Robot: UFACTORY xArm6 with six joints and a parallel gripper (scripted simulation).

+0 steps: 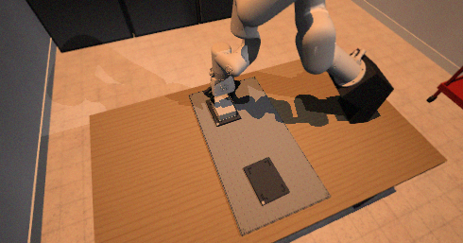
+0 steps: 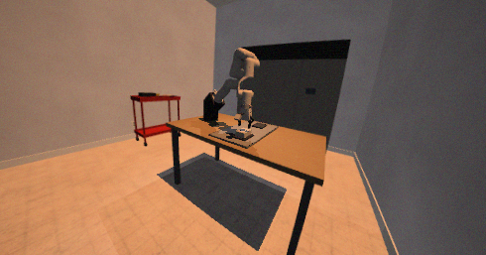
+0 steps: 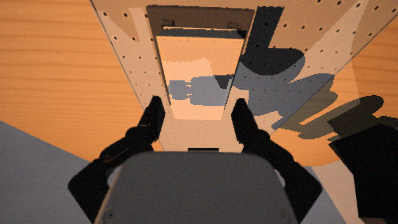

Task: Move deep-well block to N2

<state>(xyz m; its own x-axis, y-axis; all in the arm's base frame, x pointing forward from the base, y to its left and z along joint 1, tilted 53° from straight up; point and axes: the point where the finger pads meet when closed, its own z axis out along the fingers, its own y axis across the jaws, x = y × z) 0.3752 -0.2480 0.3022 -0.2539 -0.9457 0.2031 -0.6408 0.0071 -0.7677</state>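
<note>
Right now the white deep-well block is 6 cm below my hand.
</note>
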